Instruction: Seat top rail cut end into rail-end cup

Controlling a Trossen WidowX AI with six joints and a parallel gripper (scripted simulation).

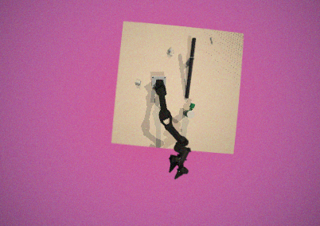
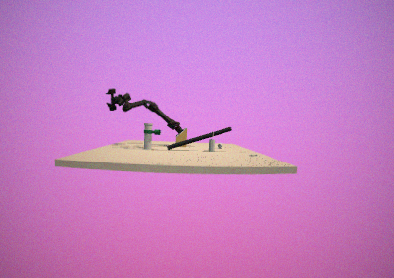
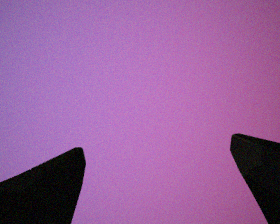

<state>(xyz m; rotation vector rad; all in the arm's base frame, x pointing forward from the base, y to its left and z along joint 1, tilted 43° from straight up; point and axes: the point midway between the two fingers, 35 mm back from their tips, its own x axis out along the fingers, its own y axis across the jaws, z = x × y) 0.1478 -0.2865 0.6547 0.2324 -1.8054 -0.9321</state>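
The green rail-end cup is 49 cm to the left of my gripper tip, 28 cm below it and 16 cm ahead of it. From my gripper tip the other things lie so: line post (94 cm to the left, 31 cm below, 12 cm ahead).
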